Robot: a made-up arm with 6 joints. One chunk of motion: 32 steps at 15 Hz.
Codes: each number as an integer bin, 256 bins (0 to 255) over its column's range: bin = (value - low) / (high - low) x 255, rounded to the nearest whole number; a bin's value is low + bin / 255 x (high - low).
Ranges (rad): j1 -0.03..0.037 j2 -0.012..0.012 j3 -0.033..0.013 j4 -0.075..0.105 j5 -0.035..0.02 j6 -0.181..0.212
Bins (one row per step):
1: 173 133 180 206 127 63
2: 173 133 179 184 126 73
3: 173 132 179 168 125 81
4: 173 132 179 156 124 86
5: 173 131 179 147 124 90
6: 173 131 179 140 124 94
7: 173 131 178 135 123 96
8: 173 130 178 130 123 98
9: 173 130 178 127 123 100
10: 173 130 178 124 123 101
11: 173 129 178 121 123 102
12: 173 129 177 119 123 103
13: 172 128 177 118 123 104
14: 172 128 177 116 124 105
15: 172 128 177 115 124 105
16: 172 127 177 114 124 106
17: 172 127 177 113 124 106
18: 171 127 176 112 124 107
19: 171 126 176 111 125 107
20: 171 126 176 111 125 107
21: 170 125 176 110 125 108
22: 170 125 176 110 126 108
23: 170 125 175 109 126 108
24: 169 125 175 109 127 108
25: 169 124 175 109 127 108
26: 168 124 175 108 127 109
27: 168 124 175 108 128 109
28: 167 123 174 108 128 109
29: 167 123 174 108 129 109
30: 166 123 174 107 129 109
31: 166 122 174 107 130 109
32: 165 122 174 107 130 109
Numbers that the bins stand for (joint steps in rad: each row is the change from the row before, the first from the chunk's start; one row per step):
1: 0.01545 0.00052 -0.00053 0.07041 -0.00761 -0.08391
2: 0.01545 0.00052 -0.00071 0.05488 -0.00782 -0.06849
3: 0.01545 0.00042 -0.00071 0.04359 -0.00804 -0.05616
4: 0.01545 0.00042 -0.00071 0.03512 -0.00825 -0.04846
5: 0.01545 0.00033 -0.00071 0.02876 -0.00825 -0.04229
6: 0.01545 0.00033 -0.00071 0.02382 -0.00825 -0.03613
7: 0.01545 0.00033 -0.00089 0.02029 -0.00847 -0.03305
8: 0.01545 0.00024 -0.00089 0.01676 -0.00847 -0.02996
9: 0.01545 0.00024 -0.00089 0.01465 -0.00847 -0.02688
10: 0.01545 0.00024 -0.00089 0.01253 -0.00847 -0.02534
11: 0.01545 0.00014 -0.00089 0.01041 -0.00847 -0.02380
12: 0.01545 0.00014 -0.00107 0.00900 -0.00847 -0.02226
13: 0.01519 0.00005 -0.00107 0.00829 -0.00847 -0.02072
14: 0.01519 0.00005 -0.00107 0.00688 -0.00825 -0.01918
15: 0.01519 0.00005 -0.00107 0.00618 -0.00825 -0.01918
16: 0.01519 -0.00005 -0.00107 0.00547 -0.00825 -0.01764
17: 0.01519 -0.00005 -0.00107 0.00476 -0.00825 -0.01764
18: 0.01493 -0.00005 -0.00125 0.00406 -0.00825 -0.01609
19: 0.01493 -0.00014 -0.00125 0.00335 -0.00804 -0.01609
20: 0.01493 -0.00014 -0.00125 0.00335 -0.00804 -0.01609
21: 0.01467 -0.00024 -0.00125 0.00265 -0.00804 -0.01455
22: 0.01467 -0.00024 -0.00125 0.00265 -0.00782 -0.01455
23: 0.01467 -0.00024 -0.00143 0.00194 -0.00782 -0.01455
24: 0.01440 -0.00024 -0.00143 0.00194 -0.00761 -0.01455
25: 0.01440 -0.00033 -0.00143 0.00194 -0.00761 -0.01455
26: 0.01414 -0.00033 -0.00143 0.00124 -0.00761 -0.01301
27: 0.01414 -0.00033 -0.00143 0.00124 -0.00739 -0.01301
28: 0.01388 -0.00042 -0.00161 0.00124 -0.00739 -0.01301
29: 0.01388 -0.00042 -0.00161 0.00124 -0.00718 -0.01301
30: 0.01362 -0.00042 -0.00161 0.00053 -0.00718 -0.01301
31: 0.01362 -0.00052 -0.00161 0.00053 -0.00696 -0.01301
32: 0.01335 -0.00052 -0.00161 0.00053 -0.00696 -0.01301

